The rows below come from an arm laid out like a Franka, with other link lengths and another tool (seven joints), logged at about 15 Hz.
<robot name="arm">
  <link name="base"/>
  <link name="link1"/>
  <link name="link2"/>
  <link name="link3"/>
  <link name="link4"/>
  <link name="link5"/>
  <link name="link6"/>
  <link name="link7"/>
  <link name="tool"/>
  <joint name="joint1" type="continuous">
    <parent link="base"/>
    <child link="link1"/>
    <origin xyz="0 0 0.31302"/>
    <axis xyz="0 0 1"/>
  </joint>
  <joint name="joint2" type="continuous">
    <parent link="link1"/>
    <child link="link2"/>
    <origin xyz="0 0 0"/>
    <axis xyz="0 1 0"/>
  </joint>
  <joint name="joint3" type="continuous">
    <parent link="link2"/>
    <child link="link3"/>
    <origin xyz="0 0 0.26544"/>
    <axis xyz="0 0 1"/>
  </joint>
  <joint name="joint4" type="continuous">
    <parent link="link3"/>
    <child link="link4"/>
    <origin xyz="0.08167 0 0"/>
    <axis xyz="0 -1 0"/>
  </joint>
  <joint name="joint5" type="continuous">
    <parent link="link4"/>
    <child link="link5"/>
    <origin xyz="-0.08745 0 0.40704"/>
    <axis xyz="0 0 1"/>
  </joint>
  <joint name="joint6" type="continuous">
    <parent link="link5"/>
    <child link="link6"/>
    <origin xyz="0 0 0"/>
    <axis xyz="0 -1 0"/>
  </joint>
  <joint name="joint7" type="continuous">
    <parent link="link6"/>
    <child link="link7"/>
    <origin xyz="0.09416 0 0"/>
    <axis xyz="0 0 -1"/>
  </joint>
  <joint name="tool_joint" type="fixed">
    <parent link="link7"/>
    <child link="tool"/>
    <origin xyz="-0.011 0.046 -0.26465" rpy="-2.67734 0 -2.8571"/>
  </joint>
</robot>
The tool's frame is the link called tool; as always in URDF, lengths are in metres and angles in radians. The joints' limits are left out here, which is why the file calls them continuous.
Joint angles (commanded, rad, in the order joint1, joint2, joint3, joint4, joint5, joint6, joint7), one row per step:
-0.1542, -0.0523, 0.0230, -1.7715, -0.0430, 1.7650, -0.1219
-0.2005, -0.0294, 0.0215, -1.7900, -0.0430, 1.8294, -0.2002
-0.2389, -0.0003, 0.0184, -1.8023, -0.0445, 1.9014, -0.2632
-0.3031, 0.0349, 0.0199, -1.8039, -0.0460, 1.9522, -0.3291
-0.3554, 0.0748, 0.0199, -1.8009, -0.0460, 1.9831, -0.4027
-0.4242, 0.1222, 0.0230, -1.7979, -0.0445, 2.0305, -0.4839
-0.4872, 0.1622, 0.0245, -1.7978, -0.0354, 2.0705, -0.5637
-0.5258, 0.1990, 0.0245, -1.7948, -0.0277, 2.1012, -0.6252
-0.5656, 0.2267, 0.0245, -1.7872, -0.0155, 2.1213, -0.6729
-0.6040, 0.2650, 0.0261, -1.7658, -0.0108, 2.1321, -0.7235
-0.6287, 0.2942, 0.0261, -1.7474, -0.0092, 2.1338, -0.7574
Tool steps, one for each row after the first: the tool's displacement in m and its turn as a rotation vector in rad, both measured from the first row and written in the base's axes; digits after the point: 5 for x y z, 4 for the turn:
0.00641, -0.03005, -0.01685, -0.0064, -0.0188, 0.0331
0.01530, -0.05806, -0.03363, -0.0175, -0.0449, 0.0577
0.01665, -0.09887, -0.05083, -0.0274, -0.0537, 0.0632
0.01249, -0.13271, -0.07075, -0.0304, -0.0432, 0.0856
0.00630, -0.17535, -0.09405, -0.0349, -0.0411, 0.1021
-0.00398, -0.21302, -0.11512, -0.0322, -0.0398, 0.1179
-0.01118, -0.23686, -0.13384, -0.0281, -0.0371, 0.1381
-0.01922, -0.26014, -0.14557, -0.0220, -0.0404, 0.1407
-0.02742, -0.28352, -0.15839, -0.0177, -0.0356, 0.1520
-0.03416, -0.29908, -0.16793, -0.0128, -0.0278, 0.1602

